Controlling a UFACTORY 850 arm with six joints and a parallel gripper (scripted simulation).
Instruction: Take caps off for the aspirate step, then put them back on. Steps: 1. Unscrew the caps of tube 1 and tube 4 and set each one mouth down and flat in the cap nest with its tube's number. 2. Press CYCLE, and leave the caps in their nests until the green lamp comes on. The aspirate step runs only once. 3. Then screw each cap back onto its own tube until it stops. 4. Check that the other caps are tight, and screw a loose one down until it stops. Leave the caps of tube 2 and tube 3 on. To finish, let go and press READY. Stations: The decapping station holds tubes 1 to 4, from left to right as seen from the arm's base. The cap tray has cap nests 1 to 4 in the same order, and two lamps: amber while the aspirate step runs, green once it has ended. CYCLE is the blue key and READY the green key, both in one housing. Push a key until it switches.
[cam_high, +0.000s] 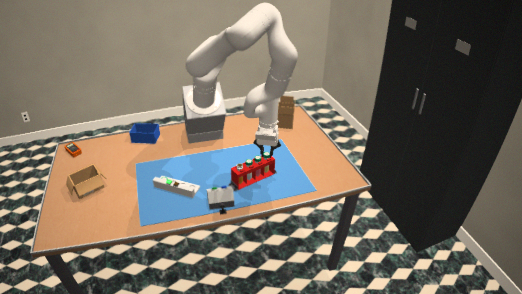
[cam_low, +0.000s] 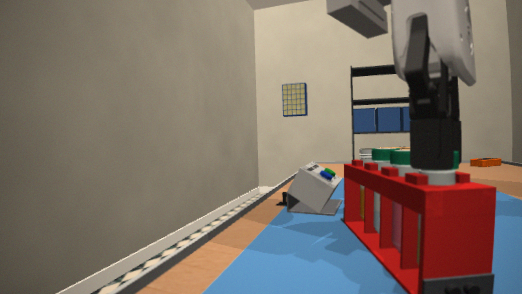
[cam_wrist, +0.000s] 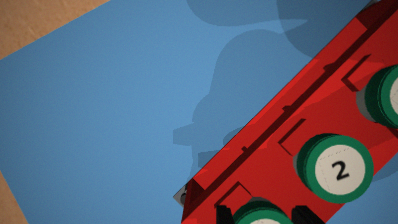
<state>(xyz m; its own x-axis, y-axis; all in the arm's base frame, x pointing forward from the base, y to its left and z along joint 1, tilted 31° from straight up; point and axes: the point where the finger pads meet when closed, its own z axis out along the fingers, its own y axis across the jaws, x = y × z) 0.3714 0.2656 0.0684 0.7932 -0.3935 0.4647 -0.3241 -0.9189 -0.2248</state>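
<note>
My gripper is now 10 mm above the green cap. From my hand the other things lie so: green ready key (280 mm to the right, 140 mm ahead, 60 mm below); key housing (250 mm to the right, 160 mm ahead, 80 mm below); blue cycle key (230 mm to the right, 140 mm ahead, 60 mm below).
</note>
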